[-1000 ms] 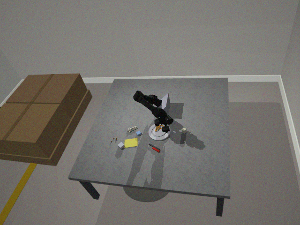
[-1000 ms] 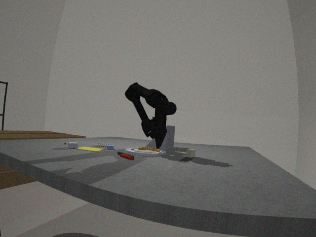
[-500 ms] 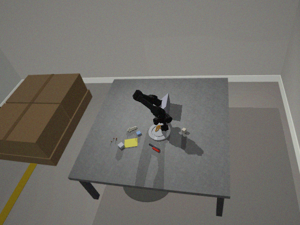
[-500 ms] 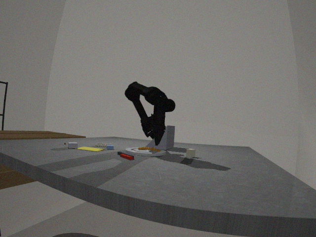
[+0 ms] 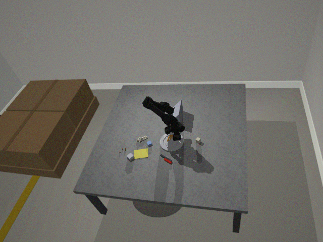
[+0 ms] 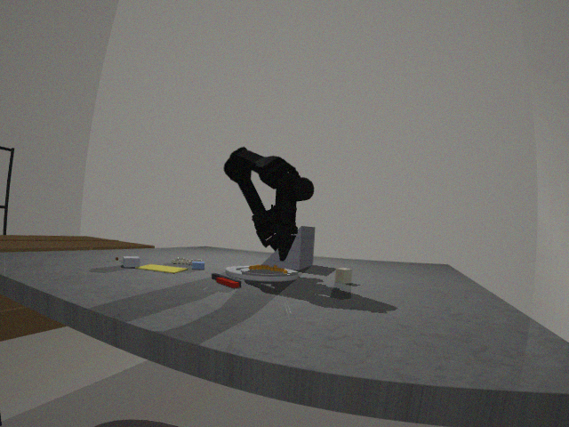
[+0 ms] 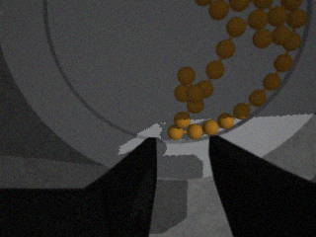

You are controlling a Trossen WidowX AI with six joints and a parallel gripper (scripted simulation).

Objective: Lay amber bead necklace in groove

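Right now my gripper tip is 50 mm to the left of the round bead board, 30 mm above it and 20 mm short of it. The rest, counted from my gripper tip: blue cube (240 mm to the right, 60 mm ahead, 40 mm below); cream cube (170 mm to the left, 30 mm below); red-handled tool (200 mm ahead, 50 mm to the right, 40 mm below).
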